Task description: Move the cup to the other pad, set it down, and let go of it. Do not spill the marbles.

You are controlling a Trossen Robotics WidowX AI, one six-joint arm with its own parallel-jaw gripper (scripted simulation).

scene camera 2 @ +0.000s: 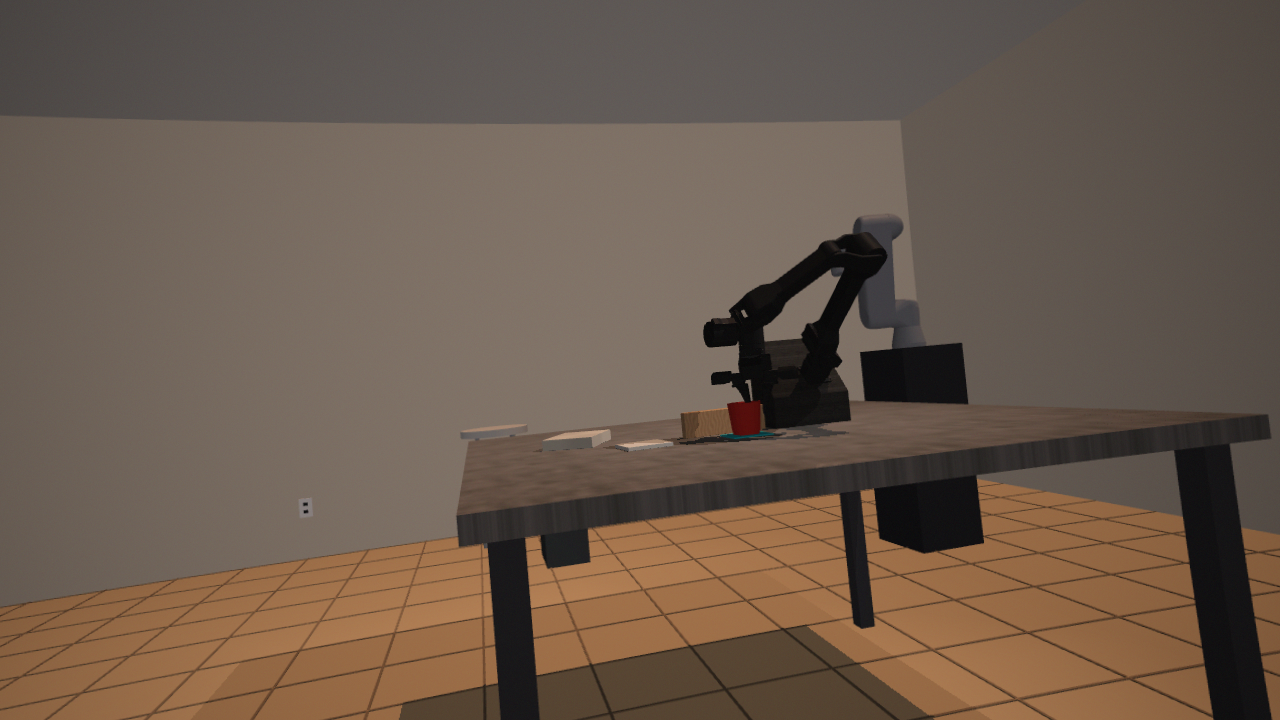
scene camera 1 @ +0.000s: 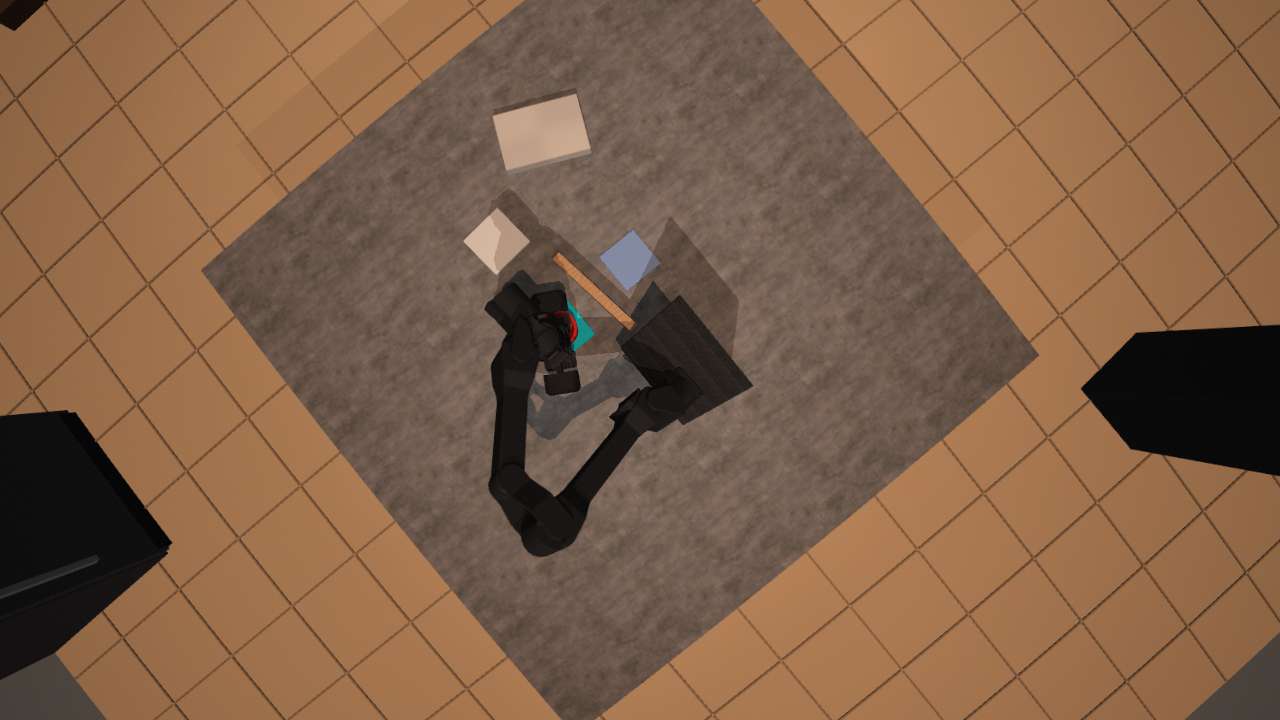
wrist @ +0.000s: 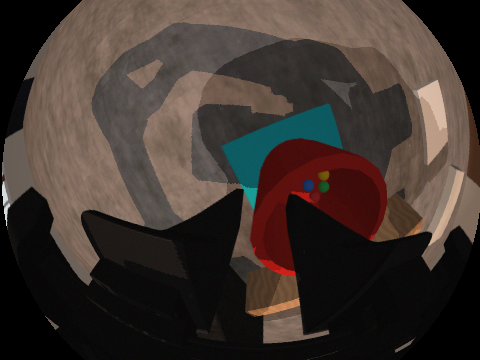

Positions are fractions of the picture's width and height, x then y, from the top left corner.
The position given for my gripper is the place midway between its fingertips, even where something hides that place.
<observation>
In view: my gripper (wrist: 0.55, 0.55), a red cup (scene camera 2: 0.58, 0.58), a beige block (scene camera 1: 0.43, 0.18), a beige tile (scene camera 1: 0.39, 0.34) and a wooden bar (scene camera 2: 0.55, 0.59).
The red cup is seen too in the wrist view (wrist: 0.74, 0.55). The beige block shows as well in scene camera 2 (scene camera 2: 0.46, 0.61). The beige tile shows as well in the wrist view (wrist: 0.89, 0.28).
</observation>
